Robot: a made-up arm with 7 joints. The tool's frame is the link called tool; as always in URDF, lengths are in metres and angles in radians.
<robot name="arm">
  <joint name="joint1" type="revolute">
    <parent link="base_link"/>
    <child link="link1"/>
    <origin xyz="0 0 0.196"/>
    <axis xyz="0 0 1"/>
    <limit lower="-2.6" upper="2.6"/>
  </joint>
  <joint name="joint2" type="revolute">
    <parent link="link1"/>
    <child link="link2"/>
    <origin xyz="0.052 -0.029 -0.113"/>
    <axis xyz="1 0 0"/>
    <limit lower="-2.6" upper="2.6"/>
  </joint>
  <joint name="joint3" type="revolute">
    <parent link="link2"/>
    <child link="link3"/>
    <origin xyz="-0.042 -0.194 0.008"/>
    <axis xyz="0 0 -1"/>
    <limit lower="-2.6" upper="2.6"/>
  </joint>
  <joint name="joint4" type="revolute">
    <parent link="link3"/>
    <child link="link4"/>
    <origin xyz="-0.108 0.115 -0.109"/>
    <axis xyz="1 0 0"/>
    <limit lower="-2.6" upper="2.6"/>
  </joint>
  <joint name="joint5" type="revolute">
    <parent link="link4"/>
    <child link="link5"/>
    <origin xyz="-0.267 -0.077 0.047"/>
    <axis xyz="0 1 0"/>
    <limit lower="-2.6" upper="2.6"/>
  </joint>
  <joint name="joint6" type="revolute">
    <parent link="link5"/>
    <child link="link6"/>
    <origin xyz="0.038 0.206 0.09"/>
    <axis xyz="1 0 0"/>
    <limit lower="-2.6" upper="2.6"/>
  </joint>
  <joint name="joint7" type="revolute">
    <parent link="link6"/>
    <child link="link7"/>
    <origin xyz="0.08 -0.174 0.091"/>
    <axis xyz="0 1 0"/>
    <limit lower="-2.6" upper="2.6"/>
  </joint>
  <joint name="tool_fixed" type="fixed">
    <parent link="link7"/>
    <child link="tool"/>
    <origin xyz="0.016 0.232 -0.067"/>
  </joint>
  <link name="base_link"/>
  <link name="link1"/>
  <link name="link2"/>
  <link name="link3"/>
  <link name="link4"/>
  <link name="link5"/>
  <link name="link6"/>
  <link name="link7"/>
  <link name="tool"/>
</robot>
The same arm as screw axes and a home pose.
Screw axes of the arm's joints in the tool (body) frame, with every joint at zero. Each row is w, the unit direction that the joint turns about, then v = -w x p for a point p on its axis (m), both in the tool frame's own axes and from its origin. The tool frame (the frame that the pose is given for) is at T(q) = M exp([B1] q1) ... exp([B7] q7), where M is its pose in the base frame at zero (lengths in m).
B1 = (0, 0, 1, -0.079, -0.231, 0)
B2 = (1, 0, 0, 0, -0.06, 0.108)
B3 = (0, 0, -1, 0.302, 0.241, 0)
B4 = (1, 0, 0, 0, -0.161, 0.187)
B5 = (0, 1, 0, 0.114, 0, -0.134)
B6 = (1, 0, 0, 0, -0.024, 0.058)
B7 = (0, 1, 0, -0.067, 0, -0.016)
M: xyz -0.231 0.079 0.143 (m) quaternion w x y z 1 0 0 0
Joint limits (deg, base to tool): -148.97..148.97 -148.97..148.97 -148.97..148.97 -148.97..148.97 -148.97..148.97 -148.97..148.97 -148.97..148.97

